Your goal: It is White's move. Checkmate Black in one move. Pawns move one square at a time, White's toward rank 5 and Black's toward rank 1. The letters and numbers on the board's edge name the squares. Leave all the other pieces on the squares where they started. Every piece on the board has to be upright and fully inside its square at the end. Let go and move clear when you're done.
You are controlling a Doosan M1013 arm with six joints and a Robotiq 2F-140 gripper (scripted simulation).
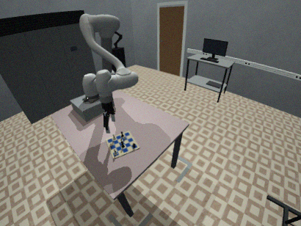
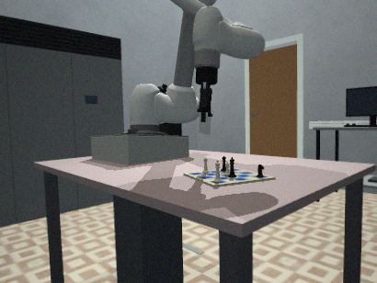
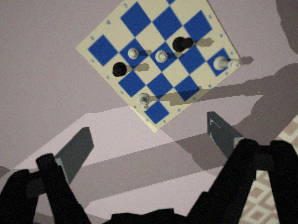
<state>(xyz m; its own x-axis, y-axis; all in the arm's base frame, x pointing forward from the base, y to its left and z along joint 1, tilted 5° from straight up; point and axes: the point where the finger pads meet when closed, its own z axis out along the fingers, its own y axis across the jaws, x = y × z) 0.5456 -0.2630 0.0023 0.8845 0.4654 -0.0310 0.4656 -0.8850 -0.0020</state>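
Right now my hand is 12 cm above the white chess piece. Also, from my hand: tall white piece (11 cm to the right, 11 cm below, 11 cm ahead); blue-and-cream chessboard (15 cm below, 9 cm ahead, 1 cm to the right); white pawn (13 cm below, 7 cm ahead, 4 cm to the left).
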